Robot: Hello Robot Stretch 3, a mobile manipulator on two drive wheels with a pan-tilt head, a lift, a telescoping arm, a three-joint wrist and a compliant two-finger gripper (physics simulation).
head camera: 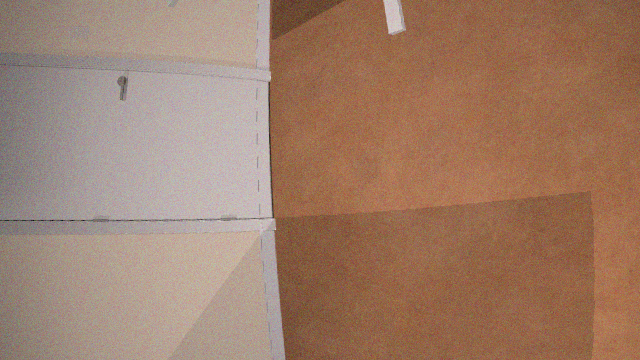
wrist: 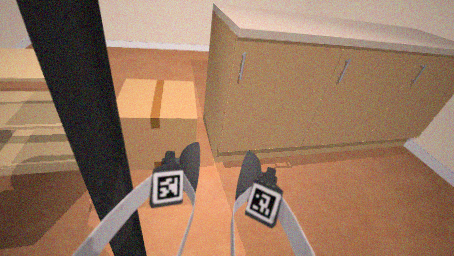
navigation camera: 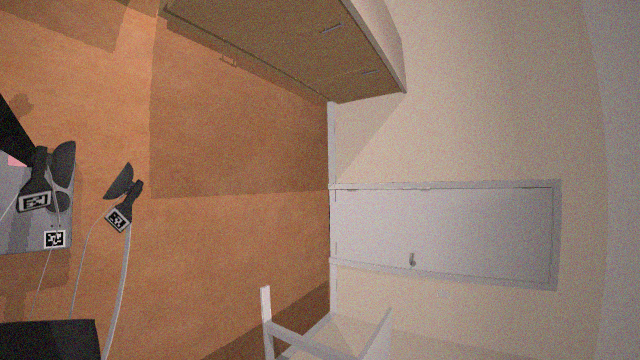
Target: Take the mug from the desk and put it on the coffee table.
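Pixels of known places: gripper, fingertip midpoint: (navigation camera: 100, 155); robot's base, link origin: (navigation camera: 57, 199).
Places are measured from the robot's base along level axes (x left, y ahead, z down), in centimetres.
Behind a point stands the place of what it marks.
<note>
My gripper (navigation camera: 91, 173) @(y 4.3, x 8.1, z -98.8 cm) (wrist: 220, 164) @(y 4.3, x 8.1, z -98.8 cm) is open, its two dark finger pads apart with nothing between them. In the navigation camera it is at the left, above the floor and beside the robot's base. Part of the white desk (navigation camera: 382, 340) @(y 112.5, x -73.8, z -95.0 cm) shows at the bottom of the navigation camera, with a leg and foot; a white foot (head camera: 395, 20) also shows at the top of the head camera. The mug does not show in these views. Light wooden furniture (wrist: 22, 65) with a flat top stands at the wrist view's left edge; I cannot tell whether it is the coffee table.
A white door (head camera: 150, 150) @(y 215.3, x -23.2, z -72.9 cm) (navigation camera: 450, 225) @(y 215.0, x -21.0, z -124.7 cm) is set in the beige wall. A long wooden cabinet (navigation camera: 280, 45) @(y 89.6, x 98.7, z -36.9 cm) (wrist: 300, 100) stands by the wall. A cardboard box (wrist: 175, 135) stands left of it in the wrist view. The black mast (wrist: 85, 100) crosses that view's left side.
</note>
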